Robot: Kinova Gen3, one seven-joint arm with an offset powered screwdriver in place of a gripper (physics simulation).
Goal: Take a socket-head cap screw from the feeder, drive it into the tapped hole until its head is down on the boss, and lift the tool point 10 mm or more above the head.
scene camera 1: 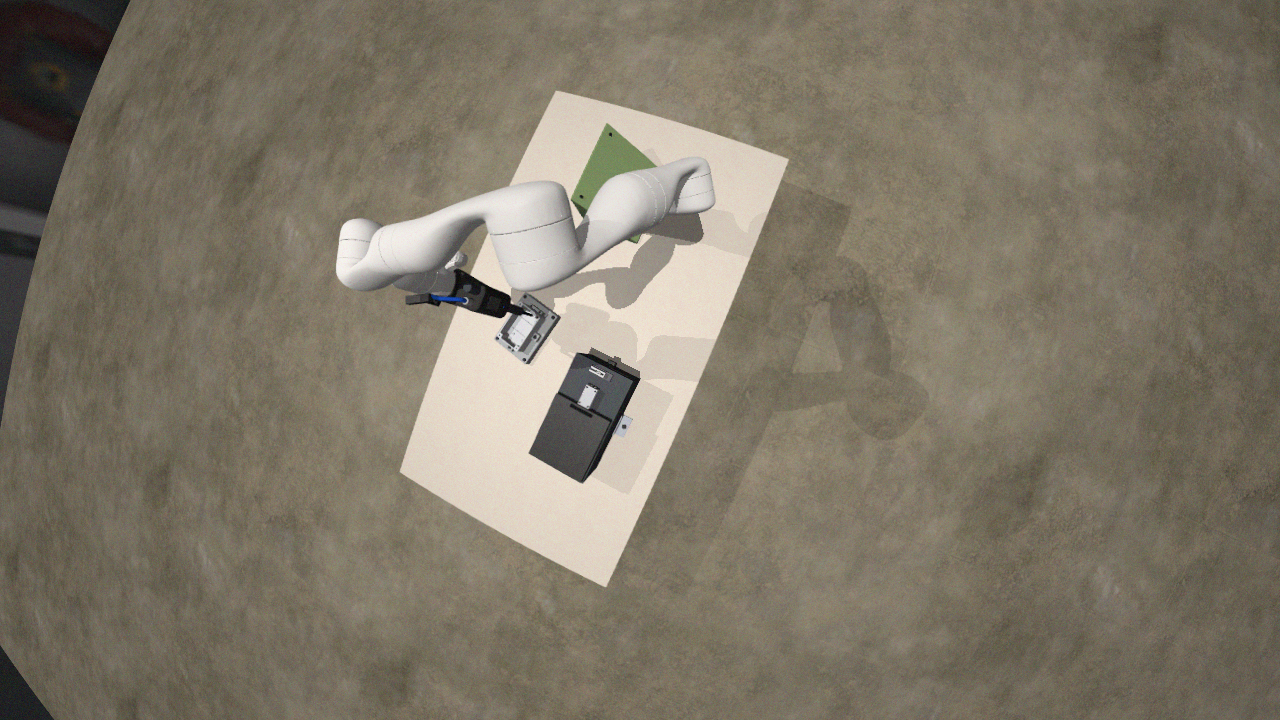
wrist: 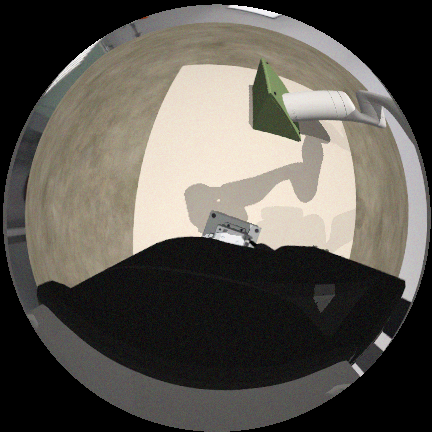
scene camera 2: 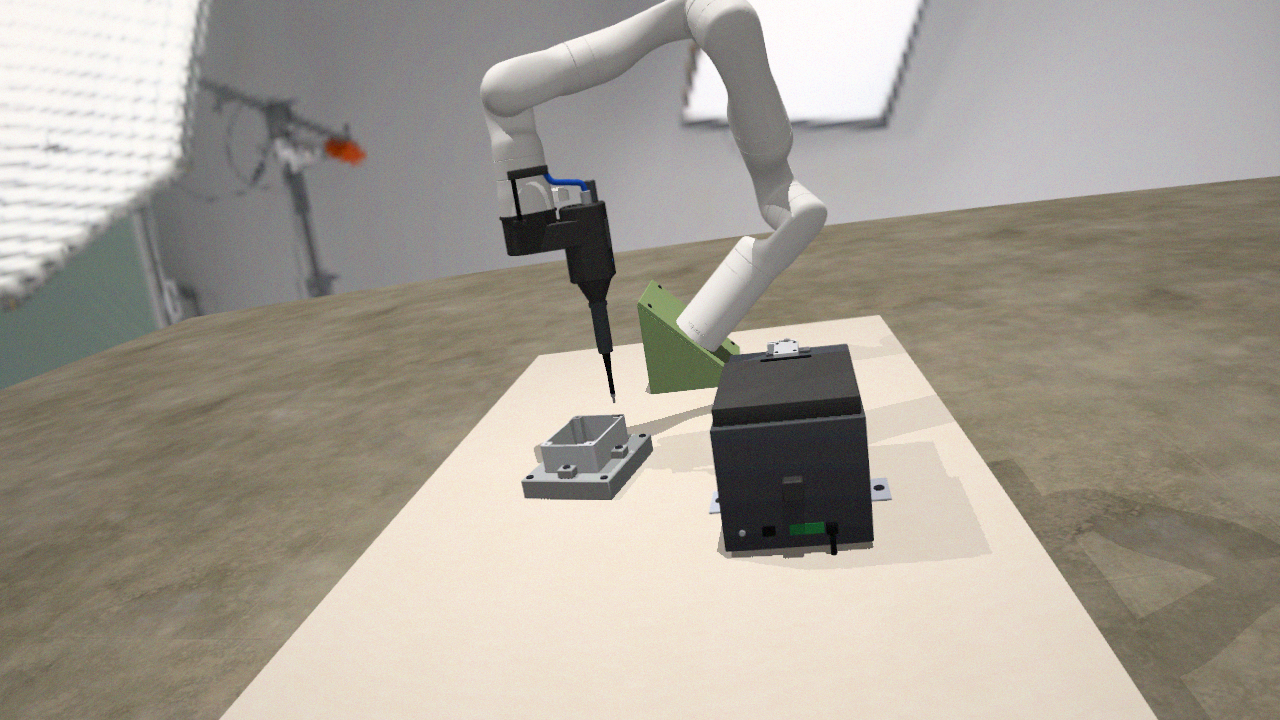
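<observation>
My screwdriver tool points down, with a small light grey piece at its tip that looks like a cap screw. The tip is in the air a little above the far right part of the grey housing, an open box on a flanged base with small bosses. The tip and housing look apart in the scene camera 2 view. Which hole lies under the tip cannot be told. The dark screw feeder stands right of the housing. In the wrist view the black tool body hides the housing's near part.
A green wedge mount carries the arm's base at the back of the pale table top. Metal tabs stick out at the feeder's foot.
</observation>
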